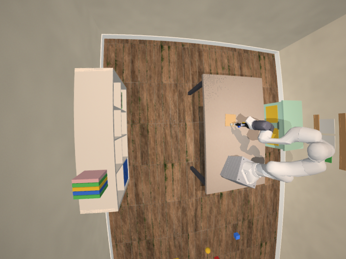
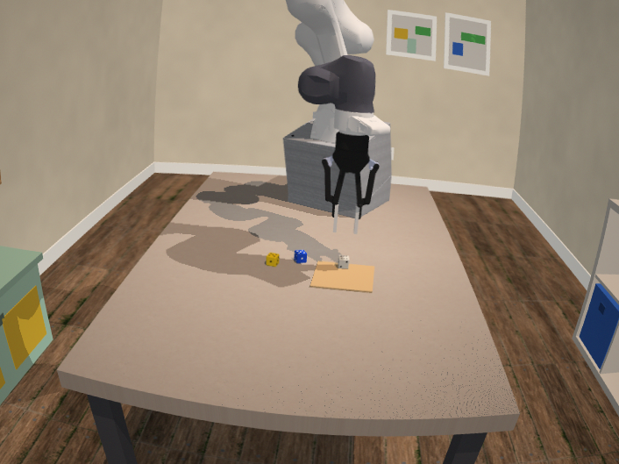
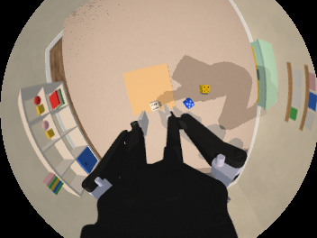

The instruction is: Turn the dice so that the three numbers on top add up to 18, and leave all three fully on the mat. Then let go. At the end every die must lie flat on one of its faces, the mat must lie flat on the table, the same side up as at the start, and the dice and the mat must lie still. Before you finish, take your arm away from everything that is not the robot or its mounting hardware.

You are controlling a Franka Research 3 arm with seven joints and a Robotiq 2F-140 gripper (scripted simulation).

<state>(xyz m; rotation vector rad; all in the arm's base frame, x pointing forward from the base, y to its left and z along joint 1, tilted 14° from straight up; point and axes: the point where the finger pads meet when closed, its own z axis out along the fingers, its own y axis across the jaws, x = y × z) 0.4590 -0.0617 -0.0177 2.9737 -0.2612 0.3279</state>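
The yellow die is 20 mm behind my hand, 170 mm to the right of it and 120 mm below it. From my hand the other things lie so: blue die 40 mm behind, 100 mm to the right, 120 mm below; then white die 110 mm below; then mat 50 mm ahead, 130 mm below.
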